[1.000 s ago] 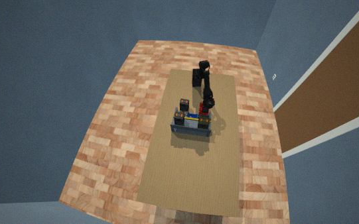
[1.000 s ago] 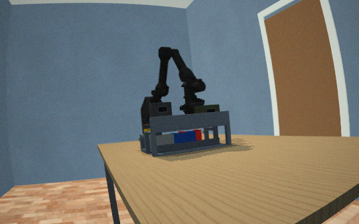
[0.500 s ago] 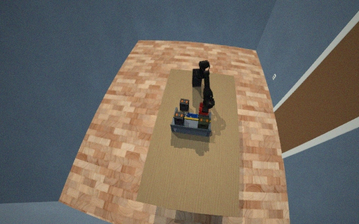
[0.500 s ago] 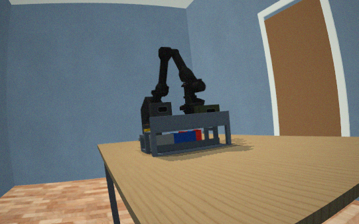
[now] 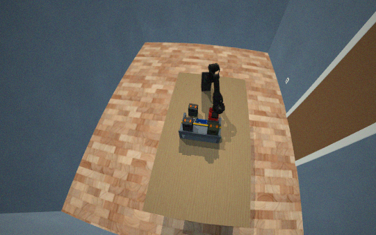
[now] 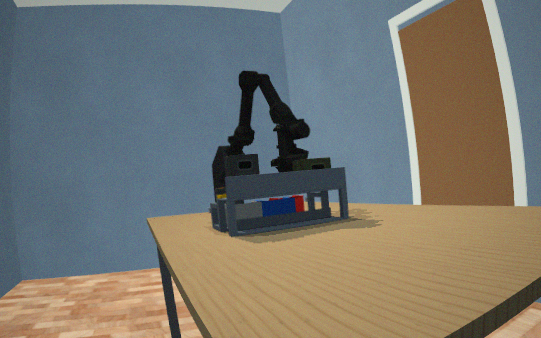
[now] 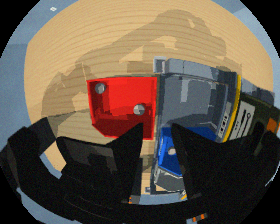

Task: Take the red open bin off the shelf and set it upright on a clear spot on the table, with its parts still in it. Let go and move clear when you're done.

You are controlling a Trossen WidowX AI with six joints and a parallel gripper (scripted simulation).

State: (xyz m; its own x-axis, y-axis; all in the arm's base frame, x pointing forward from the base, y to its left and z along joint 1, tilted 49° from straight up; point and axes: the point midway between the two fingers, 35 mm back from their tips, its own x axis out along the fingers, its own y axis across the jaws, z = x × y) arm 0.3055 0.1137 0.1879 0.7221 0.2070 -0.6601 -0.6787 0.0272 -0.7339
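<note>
Right now my hand is 60 mm past the red bin, 10 mm to the left of it and 120 mm above it. The rest, counted from my hand: blue bin: 120 mm ahead, 90 mm to the right, 110 mm below; grey bin: 140 mm ahead, 200 mm to the right, 110 mm below.
</note>
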